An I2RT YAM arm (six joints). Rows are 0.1 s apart.
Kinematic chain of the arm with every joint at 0, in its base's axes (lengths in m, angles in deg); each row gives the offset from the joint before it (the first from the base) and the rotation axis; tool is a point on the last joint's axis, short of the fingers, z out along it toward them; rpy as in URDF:
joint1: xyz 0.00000 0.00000 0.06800 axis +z
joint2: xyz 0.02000 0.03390 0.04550 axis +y
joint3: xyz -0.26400 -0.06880 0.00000 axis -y
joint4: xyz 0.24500 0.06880 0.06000 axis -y
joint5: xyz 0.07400 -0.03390 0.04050 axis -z
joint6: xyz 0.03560 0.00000 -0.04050 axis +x
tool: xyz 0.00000 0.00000 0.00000 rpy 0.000 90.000 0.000
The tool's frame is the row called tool.
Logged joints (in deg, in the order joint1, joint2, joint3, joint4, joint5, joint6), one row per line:
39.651, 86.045, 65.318, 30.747, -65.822, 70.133
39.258, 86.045, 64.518, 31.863, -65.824, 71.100
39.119, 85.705, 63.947, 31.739, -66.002, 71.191
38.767, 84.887, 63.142, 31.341, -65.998, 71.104
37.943, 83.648, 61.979, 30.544, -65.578, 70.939
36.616, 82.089, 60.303, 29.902, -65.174, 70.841
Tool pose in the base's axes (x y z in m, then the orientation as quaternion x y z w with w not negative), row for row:
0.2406, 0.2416, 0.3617, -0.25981, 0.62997, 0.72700, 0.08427
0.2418, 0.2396, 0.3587, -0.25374, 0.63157, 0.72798, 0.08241
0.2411, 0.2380, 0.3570, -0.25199, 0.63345, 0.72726, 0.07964
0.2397, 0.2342, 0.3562, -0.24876, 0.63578, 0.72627, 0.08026
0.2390, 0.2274, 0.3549, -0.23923, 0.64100, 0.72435, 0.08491
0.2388, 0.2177, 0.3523, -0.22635, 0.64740, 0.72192, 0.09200
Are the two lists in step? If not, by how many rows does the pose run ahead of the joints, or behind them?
They are in step.
